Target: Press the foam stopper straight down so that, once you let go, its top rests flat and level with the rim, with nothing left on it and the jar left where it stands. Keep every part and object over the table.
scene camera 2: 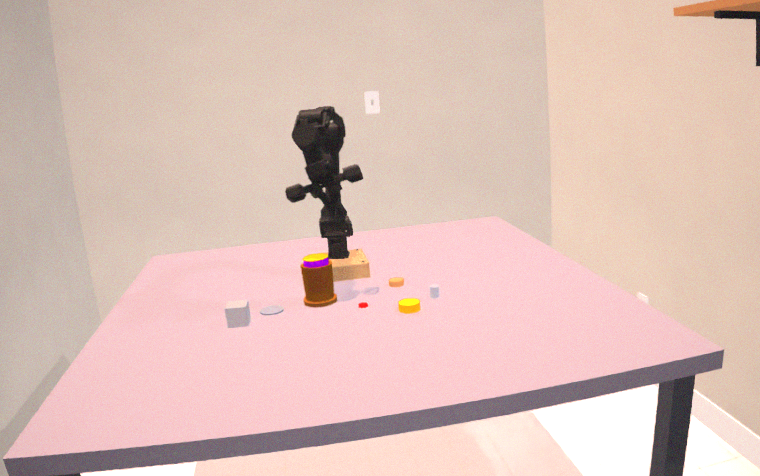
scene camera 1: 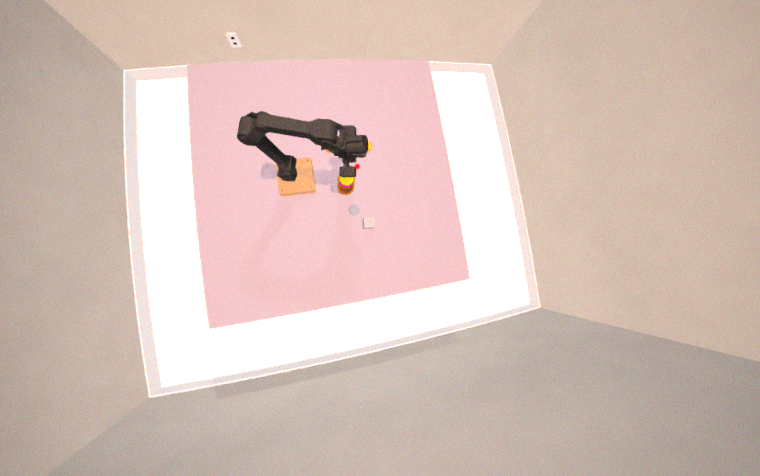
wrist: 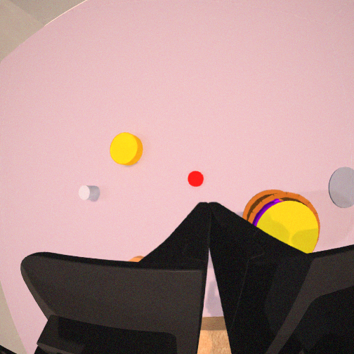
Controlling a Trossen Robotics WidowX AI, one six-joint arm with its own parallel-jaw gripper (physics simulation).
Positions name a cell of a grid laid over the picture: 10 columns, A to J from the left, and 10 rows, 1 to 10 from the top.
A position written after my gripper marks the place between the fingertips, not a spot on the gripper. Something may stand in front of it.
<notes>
In view: my gripper (scene camera 2: E5), a yellow disc (wrist: D5) and a foam stopper (wrist: I7).
My gripper also shows in the wrist view (wrist: F6).
</notes>
